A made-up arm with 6 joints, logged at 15 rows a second.
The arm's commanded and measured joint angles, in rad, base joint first. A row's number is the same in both.
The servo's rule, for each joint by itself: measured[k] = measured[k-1] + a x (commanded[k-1-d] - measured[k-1]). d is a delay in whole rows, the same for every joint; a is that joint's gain. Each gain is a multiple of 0.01, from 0.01 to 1. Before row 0 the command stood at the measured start. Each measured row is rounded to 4 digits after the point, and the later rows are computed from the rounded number. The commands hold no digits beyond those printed.
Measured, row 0:
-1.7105, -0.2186, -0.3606, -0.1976, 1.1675, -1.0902
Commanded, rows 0 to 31:
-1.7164, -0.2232, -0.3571, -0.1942, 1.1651, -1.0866
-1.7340, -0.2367, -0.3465, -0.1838, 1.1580, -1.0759
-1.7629, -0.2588, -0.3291, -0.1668, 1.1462, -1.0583
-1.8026, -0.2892, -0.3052, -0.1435, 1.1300, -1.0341
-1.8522, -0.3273, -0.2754, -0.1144, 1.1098, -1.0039
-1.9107, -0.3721, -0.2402, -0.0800, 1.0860, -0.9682
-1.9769, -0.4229, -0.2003, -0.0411, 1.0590, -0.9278
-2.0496, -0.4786, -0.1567, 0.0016, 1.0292, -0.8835
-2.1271, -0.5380, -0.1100, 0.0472, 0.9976, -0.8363
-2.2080, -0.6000, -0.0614, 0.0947, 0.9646, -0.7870
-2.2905, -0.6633, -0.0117, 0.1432, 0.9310, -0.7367
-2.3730, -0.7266, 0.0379, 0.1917, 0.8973, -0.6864
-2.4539, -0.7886, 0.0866, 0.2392, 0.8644, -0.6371
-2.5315, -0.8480, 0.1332, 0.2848, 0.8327, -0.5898
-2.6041, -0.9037, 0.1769, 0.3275, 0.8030, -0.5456
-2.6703, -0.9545, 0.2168, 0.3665, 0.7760, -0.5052
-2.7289, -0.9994, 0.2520, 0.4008, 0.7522, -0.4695
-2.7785, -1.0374, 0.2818, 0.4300, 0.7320, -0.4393
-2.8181, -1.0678, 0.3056, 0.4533, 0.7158, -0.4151
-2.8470, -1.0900, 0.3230, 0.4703, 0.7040, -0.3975
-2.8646, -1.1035, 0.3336, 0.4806, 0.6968, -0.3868
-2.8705, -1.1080, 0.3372, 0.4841, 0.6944, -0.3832
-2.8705, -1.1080, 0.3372, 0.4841, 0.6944, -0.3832
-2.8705, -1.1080, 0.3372, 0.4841, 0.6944, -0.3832
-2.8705, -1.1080, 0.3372, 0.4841, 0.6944, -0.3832
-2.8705, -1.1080, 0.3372, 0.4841, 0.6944, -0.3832
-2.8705, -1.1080, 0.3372, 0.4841, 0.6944, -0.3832
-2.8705, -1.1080, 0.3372, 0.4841, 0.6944, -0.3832
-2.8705, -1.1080, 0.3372, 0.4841, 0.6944, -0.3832
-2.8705, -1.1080, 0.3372, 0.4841, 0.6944, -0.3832
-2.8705, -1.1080, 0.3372, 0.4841, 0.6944, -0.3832
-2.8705, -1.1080, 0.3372, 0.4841, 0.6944, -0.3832
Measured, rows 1 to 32:
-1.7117, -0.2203, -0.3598, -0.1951, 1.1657, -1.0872
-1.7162, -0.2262, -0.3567, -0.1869, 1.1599, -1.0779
-1.7255, -0.2379, -0.3504, -0.1722, 1.1496, -1.0618
-1.7409, -0.2564, -0.3400, -0.1512, 1.1349, -1.0391
-1.7632, -0.2819, -0.3251, -0.1243, 1.1161, -1.0102
-1.7927, -0.3144, -0.3056, -0.0920, 1.0935, -0.9758
-1.8295, -0.3535, -0.2814, -0.0548, 1.0676, -0.9364
-1.8735, -0.3985, -0.2527, -0.0136, 1.0388, -0.8930
-1.9242, -0.4487, -0.2199, 0.0308, 1.0079, -0.8465
-1.9810, -0.5032, -0.1834, 0.0774, 0.9754, -0.7977
-2.0429, -0.5608, -0.1439, 0.1254, 0.9421, -0.7477
-2.1089, -0.6205, -0.1021, 0.1738, 0.9085, -0.6974
-2.1779, -0.6810, -0.0587, 0.2215, 0.8754, -0.6480
-2.2486, -0.7411, -0.0146, 0.2677, 0.8434, -0.6003
-2.3197, -0.7996, 0.0294, 0.3114, 0.8131, -0.5554
-2.3898, -0.8554, 0.0725, 0.3516, 0.7853, -0.5142
-2.4576, -0.9072, 0.1138, 0.3875, 0.7605, -0.4775
-2.5218, -0.9541, 0.1524, 0.4185, 0.7391, -0.4462
-2.5811, -0.9950, 0.1876, 0.4439, 0.7216, -0.4207
-2.6343, -1.0292, 0.2187, 0.4632, 0.7084, -0.4017
-2.6804, -1.0559, 0.2451, 0.4759, 0.6997, -0.3895
-2.7184, -1.0747, 0.2663, 0.4819, 0.6957, -0.3843
-2.7488, -1.0867, 0.2826, 0.4835, 0.6947, -0.3834
-2.7731, -1.0944, 0.2952, 0.4839, 0.6945, -0.3832
-2.7926, -1.0993, 0.3049, 0.4840, 0.6944, -0.3832
-2.8082, -1.1024, 0.3123, 0.4841, 0.6944, -0.3832
-2.8207, -1.1044, 0.3180, 0.4841, 0.6944, -0.3832
-2.8307, -1.1057, 0.3224, 0.4841, 0.6944, -0.3832
-2.8387, -1.1065, 0.3258, 0.4841, 0.6944, -0.3832
-2.8451, -1.1070, 0.3284, 0.4841, 0.6944, -0.3832
-2.8502, -1.1074, 0.3304, 0.4841, 0.6944, -0.3832
-2.8543, -1.1076, 0.3320, 0.4841, 0.6944, -0.3832
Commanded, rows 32 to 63:
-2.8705, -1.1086, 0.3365, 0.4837, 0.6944, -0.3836
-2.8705, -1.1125, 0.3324, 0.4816, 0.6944, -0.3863
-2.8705, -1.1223, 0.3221, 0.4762, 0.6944, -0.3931
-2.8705, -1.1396, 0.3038, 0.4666, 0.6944, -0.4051
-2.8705, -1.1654, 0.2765, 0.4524, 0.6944, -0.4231
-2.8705, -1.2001, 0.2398, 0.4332, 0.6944, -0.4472
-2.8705, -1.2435, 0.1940, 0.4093, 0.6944, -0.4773
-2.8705, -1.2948, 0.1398, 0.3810, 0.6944, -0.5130
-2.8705, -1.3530, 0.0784, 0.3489, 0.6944, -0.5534
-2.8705, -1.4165, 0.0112, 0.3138, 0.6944, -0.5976
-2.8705, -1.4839, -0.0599, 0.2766, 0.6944, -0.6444
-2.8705, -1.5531, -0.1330, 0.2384, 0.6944, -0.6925
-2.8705, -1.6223, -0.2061, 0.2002, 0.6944, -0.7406
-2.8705, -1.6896, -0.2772, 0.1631, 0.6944, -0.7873
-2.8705, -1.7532, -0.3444, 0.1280, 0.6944, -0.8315
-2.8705, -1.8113, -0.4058, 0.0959, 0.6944, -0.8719
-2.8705, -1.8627, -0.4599, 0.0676, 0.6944, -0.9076
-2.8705, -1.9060, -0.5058, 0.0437, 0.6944, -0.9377
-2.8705, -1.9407, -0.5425, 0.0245, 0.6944, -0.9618
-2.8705, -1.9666, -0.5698, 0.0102, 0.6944, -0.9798
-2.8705, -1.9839, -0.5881, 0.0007, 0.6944, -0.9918
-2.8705, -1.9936, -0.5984, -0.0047, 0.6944, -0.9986
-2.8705, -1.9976, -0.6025, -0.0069, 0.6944, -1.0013
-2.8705, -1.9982, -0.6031, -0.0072, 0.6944, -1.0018
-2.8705, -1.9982, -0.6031, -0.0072, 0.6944, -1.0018
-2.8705, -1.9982, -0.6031, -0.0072, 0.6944, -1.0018
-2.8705, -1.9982, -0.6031, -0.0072, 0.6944, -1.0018
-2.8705, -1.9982, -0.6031, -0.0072, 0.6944, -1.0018
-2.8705, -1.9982, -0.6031, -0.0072, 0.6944, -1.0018
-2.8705, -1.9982, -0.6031, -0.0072, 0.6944, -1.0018
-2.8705, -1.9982, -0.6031, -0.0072, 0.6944, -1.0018
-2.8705, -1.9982, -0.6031, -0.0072, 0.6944, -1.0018
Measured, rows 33 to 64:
-2.8575, -1.1080, 0.3330, 0.4838, 0.6944, -0.3835
-2.8601, -1.1096, 0.3329, 0.4822, 0.6944, -0.3858
-2.8622, -1.1142, 0.3304, 0.4778, 0.6944, -0.3918
-2.8639, -1.1233, 0.3243, 0.4696, 0.6944, -0.4027
-2.8652, -1.1385, 0.3133, 0.4570, 0.6944, -0.4194
-2.8663, -1.1607, 0.2964, 0.4396, 0.6944, -0.4422
-2.8671, -1.1905, 0.2728, 0.4175, 0.6944, -0.4710
-2.8678, -1.2280, 0.2422, 0.3909, 0.6944, -0.5054
-2.8683, -1.2730, 0.2045, 0.3602, 0.6944, -0.5448
-2.8687, -1.3247, 0.1600, 0.3263, 0.6944, -0.5881
-2.8691, -1.3820, 0.1094, 0.2900, 0.6944, -0.6343
-2.8694, -1.4436, 0.0536, 0.2523, 0.6944, -0.6820
-2.8696, -1.5079, -0.0061, 0.2143, 0.6944, -0.7301
-2.8698, -1.5733, -0.0685, 0.1769, 0.6944, -0.7770
-2.8699, -1.6381, -0.1320, 0.1412, 0.6944, -0.8217
-2.8700, -1.7005, -0.1950, 0.1081, 0.6944, -0.8629
-2.8701, -1.7589, -0.2559, 0.0785, 0.6944, -0.8996
-2.8702, -1.8119, -0.3134, 0.0531, 0.6944, -0.9308
-2.8703, -1.8583, -0.3661, 0.0322, 0.6944, -0.9562
-2.8703, -1.8973, -0.4130, 0.0161, 0.6944, -0.9756
-2.8703, -1.9285, -0.4533, 0.0049, 0.6944, -0.9889
-2.8703, -1.9519, -0.4867, -0.0021, 0.6944, -0.9969
-2.8703, -1.9684, -0.5133, -0.0056, 0.6944, -1.0005
-2.8703, -1.9791, -0.5340, -0.0068, 0.6944, -1.0016
-2.8703, -1.9860, -0.5499, -0.0071, 0.6944, -1.0018
-2.8703, -1.9904, -0.5621, -0.0072, 0.6944, -1.0018
-2.8703, -1.9932, -0.5715, -0.0072, 0.6944, -1.0018
-2.8703, -1.9950, -0.5788, -0.0072, 0.6944, -1.0018
-2.8703, -1.9962, -0.5844, -0.0072, 0.6944, -1.0018
-2.8703, -1.9969, -0.5887, -0.0072, 0.6944, -1.0018
-2.8703, -1.9974, -0.5920, -0.0072, 0.6944, -1.0018
-2.8703, -1.9977, -0.5946, -0.0072, 0.6944, -1.0018

